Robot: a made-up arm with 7 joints.
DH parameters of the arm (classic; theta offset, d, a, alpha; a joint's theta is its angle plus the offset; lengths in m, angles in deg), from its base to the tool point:
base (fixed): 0 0.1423 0 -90
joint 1: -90 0.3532 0.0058 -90
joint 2: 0 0.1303 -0.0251 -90
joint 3: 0 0.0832 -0.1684 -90
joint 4: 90 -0.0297 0.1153 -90
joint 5: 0 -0.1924 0.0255 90
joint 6: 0 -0.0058 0.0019 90
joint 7: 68.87 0 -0.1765 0
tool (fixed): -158.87 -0.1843 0 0
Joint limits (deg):
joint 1: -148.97..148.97
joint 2: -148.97..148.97
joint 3: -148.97..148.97
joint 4: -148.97..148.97
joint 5: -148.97..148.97
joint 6: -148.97..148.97
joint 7: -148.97..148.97
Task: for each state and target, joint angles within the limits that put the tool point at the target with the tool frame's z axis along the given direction. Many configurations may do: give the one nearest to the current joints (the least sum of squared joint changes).
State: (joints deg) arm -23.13 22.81 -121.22 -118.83 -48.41 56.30 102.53
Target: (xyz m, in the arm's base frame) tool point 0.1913 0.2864 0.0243 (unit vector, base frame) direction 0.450 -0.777 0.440
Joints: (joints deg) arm -53.69 41.32 -145.91 -121.43 -66.62 55.77 57.02
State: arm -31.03 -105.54 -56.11 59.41 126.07 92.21 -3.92
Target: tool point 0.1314 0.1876 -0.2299 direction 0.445 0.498 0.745
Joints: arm -34.62 -67.27 -21.61 86.88 148.97 95.37 -43.00
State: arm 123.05 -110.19 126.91 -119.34 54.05 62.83 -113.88
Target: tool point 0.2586 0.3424 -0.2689 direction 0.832 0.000 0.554
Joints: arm 91.10 -83.23 141.29 -115.90 39.68 52.33 -114.31
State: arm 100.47 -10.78 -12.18 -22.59 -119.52 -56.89 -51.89
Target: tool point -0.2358 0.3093 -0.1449 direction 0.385 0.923 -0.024
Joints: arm 78.39 -12.60 23.12 29.62 -146.50 -34.74 -52.91
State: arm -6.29 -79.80 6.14 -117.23 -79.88 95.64 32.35
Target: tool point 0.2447 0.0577 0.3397 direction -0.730 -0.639 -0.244
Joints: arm -2.75 -39.24 5.22 -144.85 -89.19 52.10 37.14
